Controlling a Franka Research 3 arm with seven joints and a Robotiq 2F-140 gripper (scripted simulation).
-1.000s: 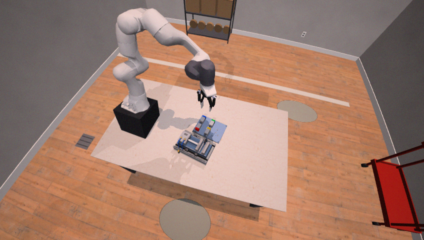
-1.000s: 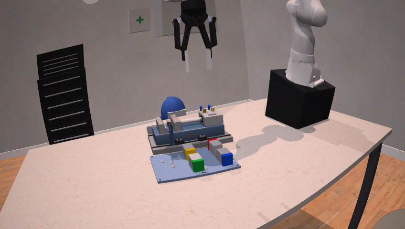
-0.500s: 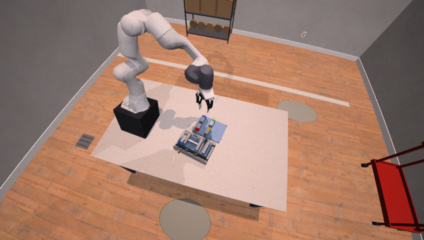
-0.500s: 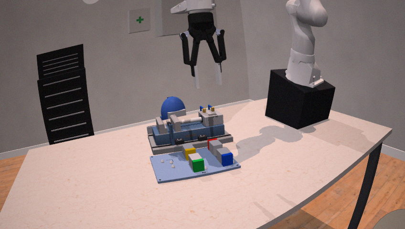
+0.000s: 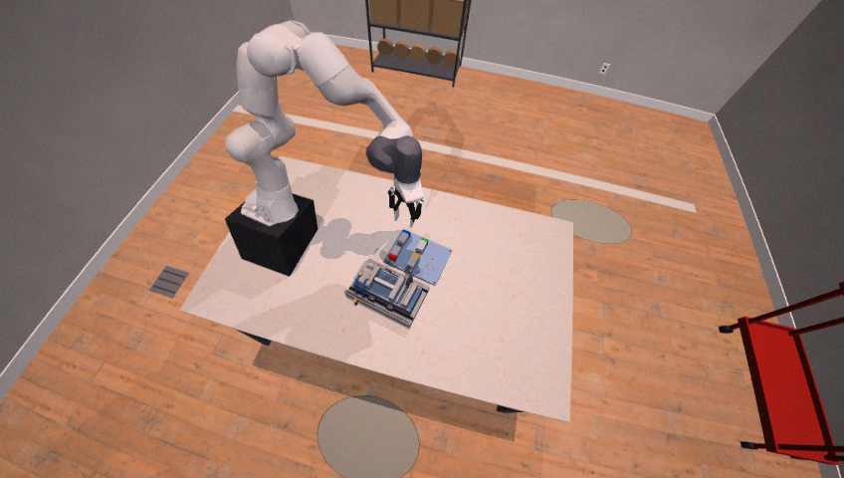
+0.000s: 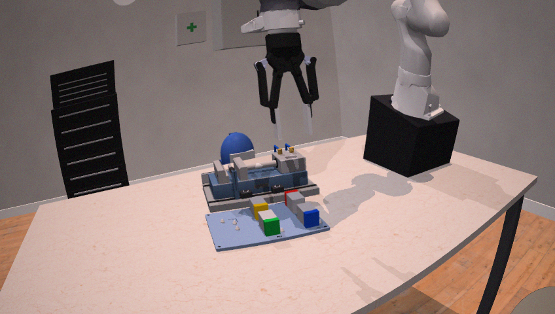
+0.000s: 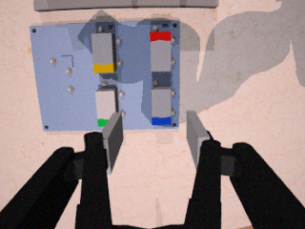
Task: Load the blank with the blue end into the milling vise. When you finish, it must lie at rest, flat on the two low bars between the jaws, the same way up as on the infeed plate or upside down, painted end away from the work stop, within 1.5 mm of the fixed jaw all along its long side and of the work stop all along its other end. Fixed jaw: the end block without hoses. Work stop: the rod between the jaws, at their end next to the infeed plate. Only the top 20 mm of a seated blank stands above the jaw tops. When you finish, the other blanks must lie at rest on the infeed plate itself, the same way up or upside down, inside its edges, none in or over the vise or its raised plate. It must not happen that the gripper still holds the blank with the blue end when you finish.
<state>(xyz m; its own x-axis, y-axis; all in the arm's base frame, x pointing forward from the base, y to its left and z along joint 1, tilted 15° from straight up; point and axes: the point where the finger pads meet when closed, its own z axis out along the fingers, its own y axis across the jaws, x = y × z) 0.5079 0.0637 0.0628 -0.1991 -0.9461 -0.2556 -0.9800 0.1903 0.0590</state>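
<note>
Now: the blue-ended blank 21 cm below my hand, 3 cm to the left of it and 1 cm behind it. Also, from my hand: green-ended blank (21 cm below, 8 cm ahead, 1 cm to the left); red-ended blank (21 cm below, 6 cm to the right, 3 cm behind); yellow-ended blank (21 cm below, 8 cm to the right, 6 cm ahead).
</note>
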